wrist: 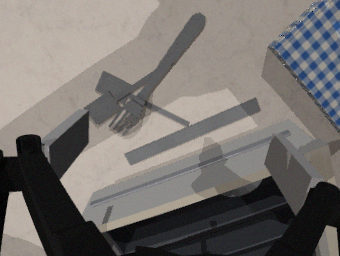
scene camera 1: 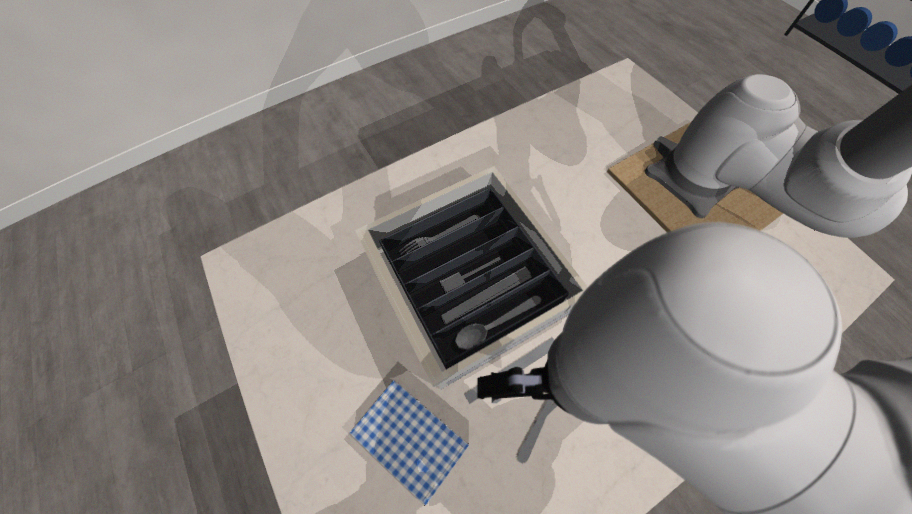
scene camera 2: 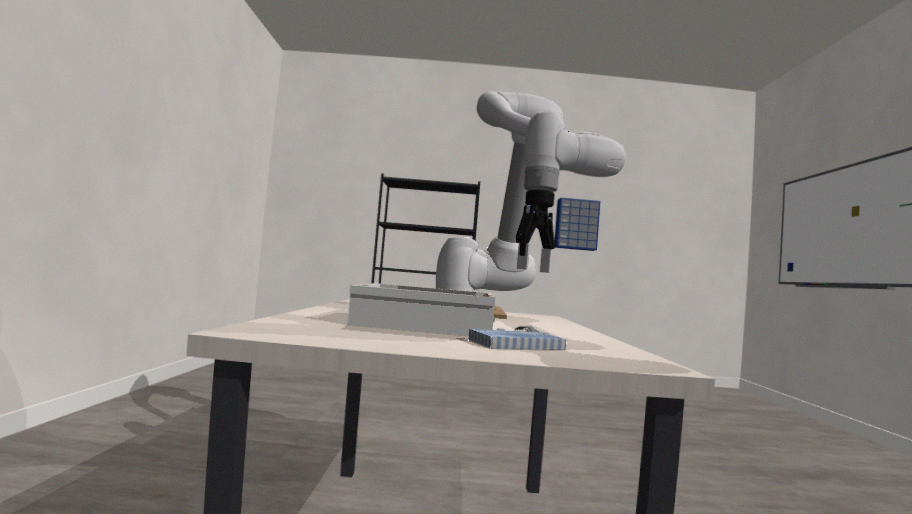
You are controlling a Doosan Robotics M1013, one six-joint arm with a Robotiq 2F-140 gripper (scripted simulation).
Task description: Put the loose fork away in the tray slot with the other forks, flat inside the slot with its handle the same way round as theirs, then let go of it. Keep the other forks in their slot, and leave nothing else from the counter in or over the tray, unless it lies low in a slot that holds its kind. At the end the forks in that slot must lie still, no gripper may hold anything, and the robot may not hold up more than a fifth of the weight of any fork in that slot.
Labels:
The gripper shows in the wrist view point(179, 138), in scene camera 1 and in scene camera 2. The same spot on the gripper: point(scene camera 2: 526, 231) is point(scene camera 1: 483, 396).

